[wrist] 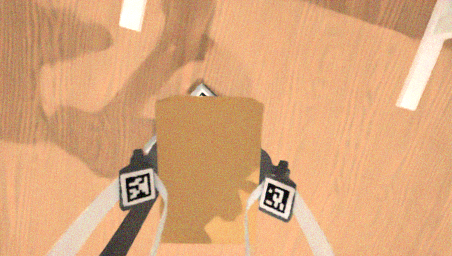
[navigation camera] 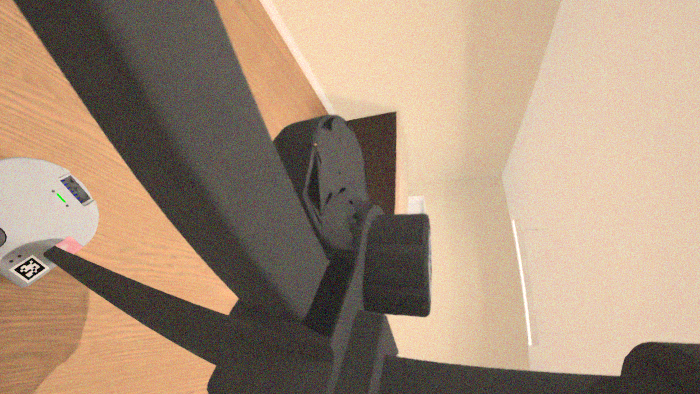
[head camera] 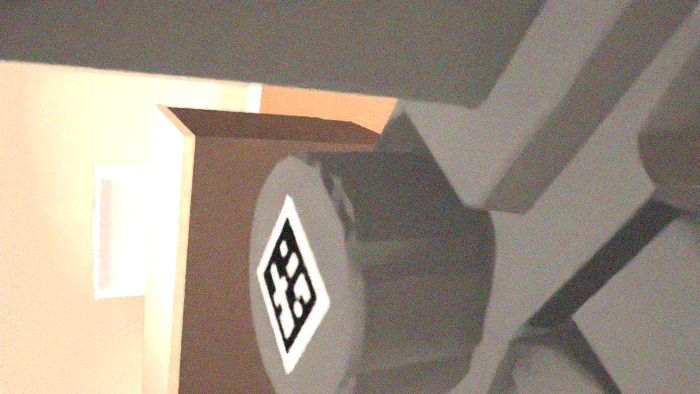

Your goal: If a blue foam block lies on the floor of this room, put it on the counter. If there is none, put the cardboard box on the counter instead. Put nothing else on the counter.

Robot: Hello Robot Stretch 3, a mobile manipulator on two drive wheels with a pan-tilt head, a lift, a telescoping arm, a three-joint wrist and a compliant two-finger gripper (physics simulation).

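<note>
The cardboard box (wrist: 210, 145) is an orange-brown block in the middle of the wrist view. My gripper (wrist: 211, 159) is shut on it, with one finger pressed against each side, and the box hangs over the wooden floor. The head and navigation views show large, near parts of my arm and wrist; the fingers and the box cannot be made out there. No blue foam block shows in these views. I cannot make out the counter in any of them.
White legs (wrist: 132, 14) (wrist: 417, 75) stand at the top of the wrist view. A brown, open piece of furniture (head camera: 215, 250) is behind my wrist in the head view, and a dark brown panel (navigation camera: 382, 160) stands by the wall. My base (navigation camera: 40, 200) is at the left.
</note>
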